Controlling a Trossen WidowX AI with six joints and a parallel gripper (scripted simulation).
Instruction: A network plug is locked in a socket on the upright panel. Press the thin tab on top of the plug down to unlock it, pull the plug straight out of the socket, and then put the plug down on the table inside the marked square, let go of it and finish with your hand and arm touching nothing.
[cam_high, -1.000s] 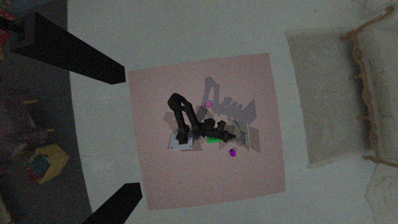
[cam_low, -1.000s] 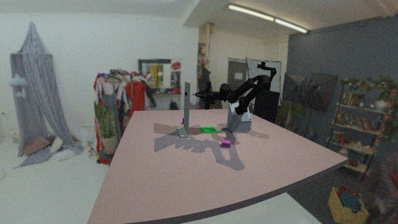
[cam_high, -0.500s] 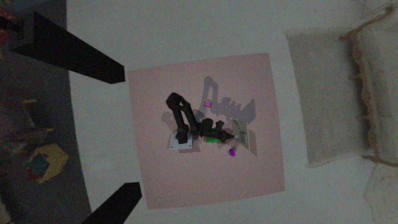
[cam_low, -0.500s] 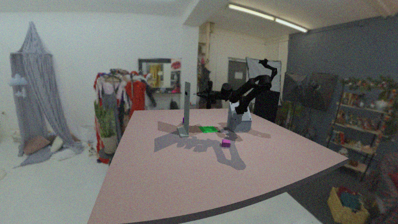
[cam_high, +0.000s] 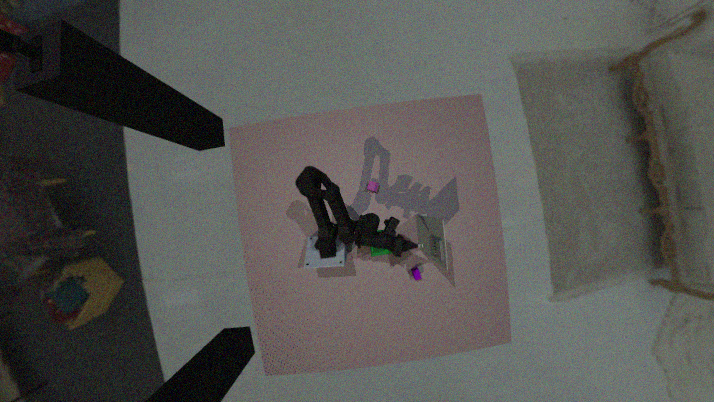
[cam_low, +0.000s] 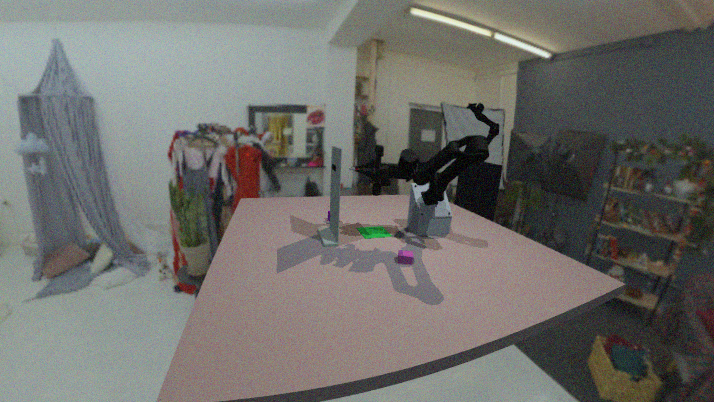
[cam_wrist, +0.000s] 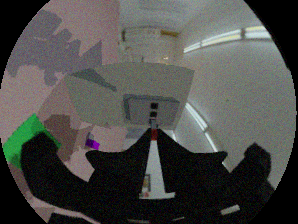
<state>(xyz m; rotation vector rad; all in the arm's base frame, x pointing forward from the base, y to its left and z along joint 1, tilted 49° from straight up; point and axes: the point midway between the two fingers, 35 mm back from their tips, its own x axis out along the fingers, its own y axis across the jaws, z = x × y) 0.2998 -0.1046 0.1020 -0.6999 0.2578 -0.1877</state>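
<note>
The green marked square lies 27 cm below my gripper tip, 10 cm behind it and 2 cm to the right of it. Also, from my gripper tip: purple block: 25 cm to the left, 25 cm below, 11 cm behind; grey upright panel: 11 cm below, 8 cm ahead, 1 cm to the right.
</note>
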